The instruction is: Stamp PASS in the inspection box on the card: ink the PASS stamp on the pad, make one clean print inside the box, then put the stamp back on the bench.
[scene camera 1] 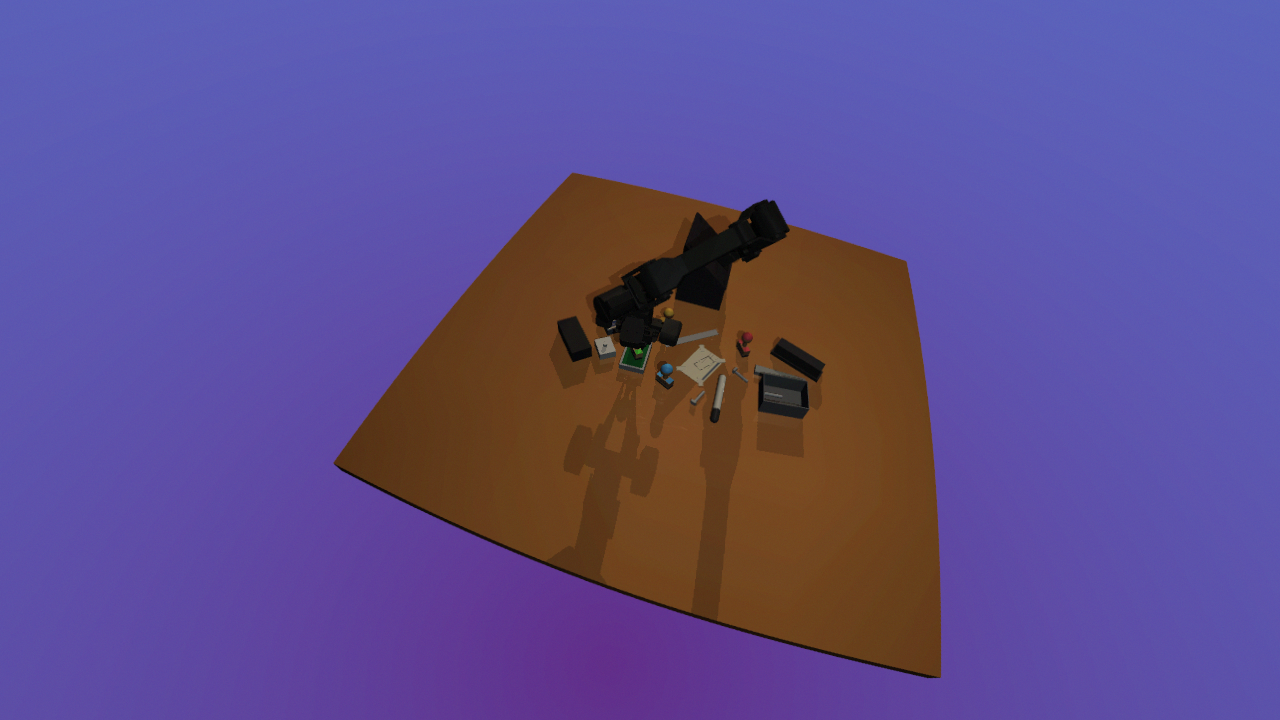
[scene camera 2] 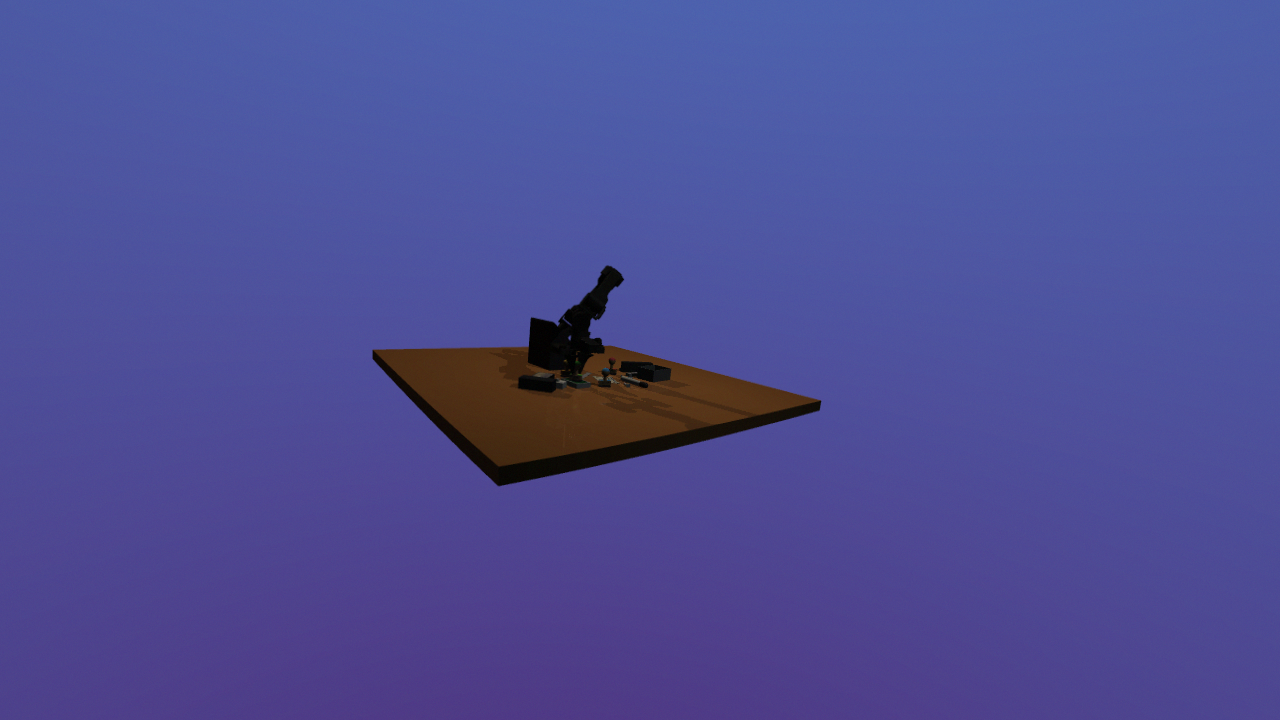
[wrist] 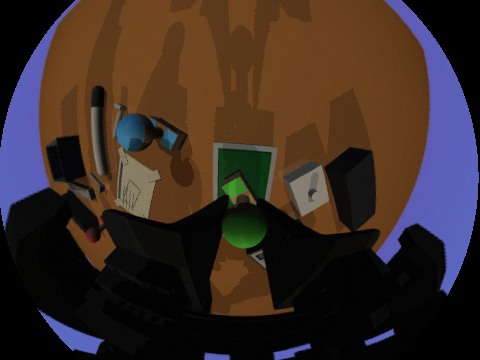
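Here is my gripper (scene camera 1: pixel 636 347), (scene camera 2: pixel 576 374), (wrist: pixel 242 201). I also see a green-knobbed PASS stamp (wrist: pixel 244 225). A dark tray (scene camera 1: pixel 786 396), (wrist: pixel 64 155) is there for me to see as well.
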